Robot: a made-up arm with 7 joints.
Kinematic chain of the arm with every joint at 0, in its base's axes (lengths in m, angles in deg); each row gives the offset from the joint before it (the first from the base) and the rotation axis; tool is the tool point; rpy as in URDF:
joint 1: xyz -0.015 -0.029 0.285 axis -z
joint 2: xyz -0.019 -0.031 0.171 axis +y
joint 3: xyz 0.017 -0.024 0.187 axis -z
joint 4: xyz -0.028 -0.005 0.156 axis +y
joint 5: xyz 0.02 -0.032 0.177 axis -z
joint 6: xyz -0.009 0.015 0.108 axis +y
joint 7: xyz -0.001 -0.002 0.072 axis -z
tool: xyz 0.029 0.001 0.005 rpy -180 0 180
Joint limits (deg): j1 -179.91..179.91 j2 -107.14..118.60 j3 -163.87..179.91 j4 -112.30..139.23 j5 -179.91..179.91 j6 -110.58..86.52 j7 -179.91..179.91
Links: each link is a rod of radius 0.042 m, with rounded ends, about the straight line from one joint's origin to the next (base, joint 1, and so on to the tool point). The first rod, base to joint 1, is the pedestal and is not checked.
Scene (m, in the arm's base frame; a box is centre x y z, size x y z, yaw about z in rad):
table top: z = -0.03
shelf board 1: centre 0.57 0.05 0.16 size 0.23 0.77 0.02 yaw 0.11
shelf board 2: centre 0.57 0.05 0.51 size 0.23 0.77 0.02 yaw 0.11
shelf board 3: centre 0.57 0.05 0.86 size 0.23 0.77 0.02 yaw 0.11
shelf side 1: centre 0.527 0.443 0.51 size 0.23 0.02 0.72 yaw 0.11
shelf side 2: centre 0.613 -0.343 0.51 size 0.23 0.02 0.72 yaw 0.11
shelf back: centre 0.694 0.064 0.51 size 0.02 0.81 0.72 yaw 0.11
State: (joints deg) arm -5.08 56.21 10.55 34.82 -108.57 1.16 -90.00
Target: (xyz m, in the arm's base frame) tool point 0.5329 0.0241 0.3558
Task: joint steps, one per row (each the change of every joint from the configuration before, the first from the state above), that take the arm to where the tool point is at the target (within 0.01 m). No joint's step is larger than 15 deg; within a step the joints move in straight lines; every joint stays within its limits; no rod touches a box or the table.
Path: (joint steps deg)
1: 1.28 -9.61 -2.16 13.82 -0.10 0.48 0.19
2: 1.28 -9.61 -2.16 13.81 -0.10 0.48 0.19
3: 1.28 -9.60 -2.17 13.82 -0.10 0.48 0.20
4: 1.28 -9.61 -2.16 13.82 -0.10 0.49 0.19
5: 1.28 -9.61 -2.16 13.82 -0.10 0.48 0.19
6: -5.61 12.98 -2.71 3.58 -0.04 0.03 -0.01
7: -5.61 12.97 -2.70 3.58 -0.04 0.03 -0.01
8: -5.61 12.98 -2.71 3.59 -0.05 0.03 -0.01
9: -0.25 5.72 2.18 -13.63 0.12 -0.38 -0.14
10: -0.25 5.72 2.18 -13.62 0.11 -0.38 -0.15
11: -0.24 5.71 2.17 -13.62 0.12 -0.38 -0.14

